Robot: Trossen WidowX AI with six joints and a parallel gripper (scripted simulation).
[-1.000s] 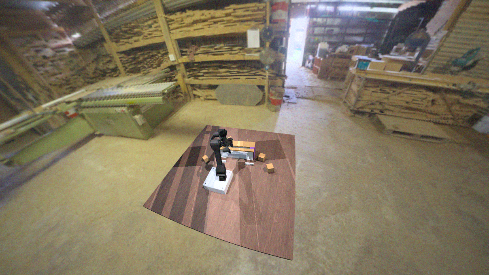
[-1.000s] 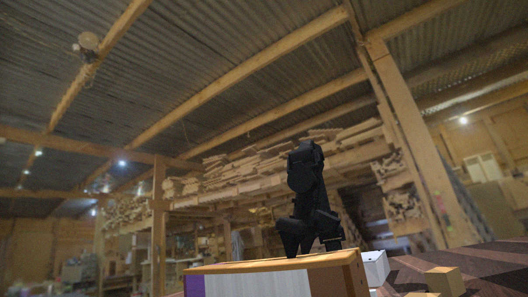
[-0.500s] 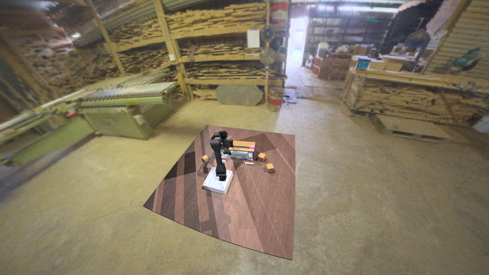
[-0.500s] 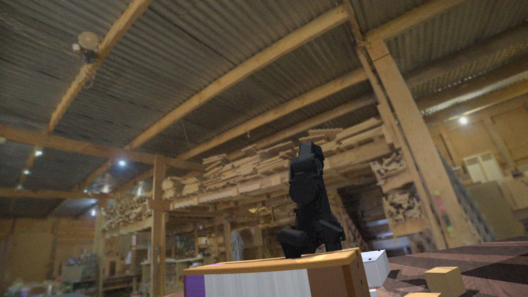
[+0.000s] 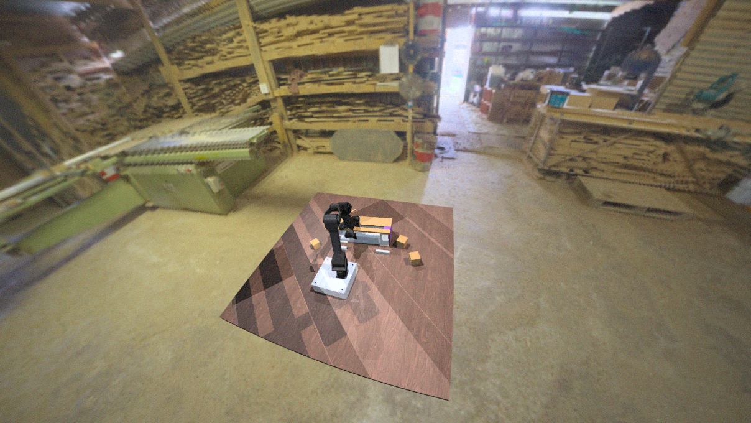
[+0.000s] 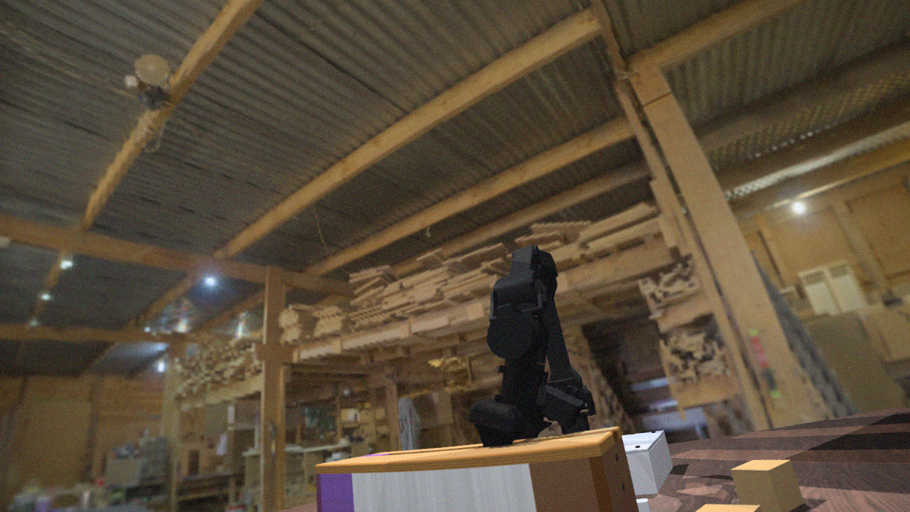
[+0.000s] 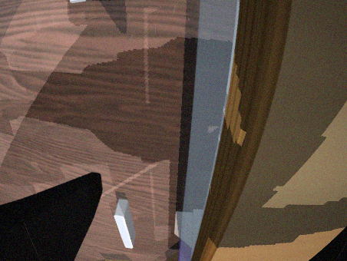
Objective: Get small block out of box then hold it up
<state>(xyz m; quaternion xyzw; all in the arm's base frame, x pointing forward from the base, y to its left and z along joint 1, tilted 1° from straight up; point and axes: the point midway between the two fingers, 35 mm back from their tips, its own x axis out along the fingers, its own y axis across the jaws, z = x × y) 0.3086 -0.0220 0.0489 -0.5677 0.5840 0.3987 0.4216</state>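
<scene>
Right now the tan block is 50 mm ahead of my gripper tip and 30 mm to the right of it. From my gripper tip the other things lie so: box (30 mm ahead, 30 mm to the right, 20 mm below).
</scene>
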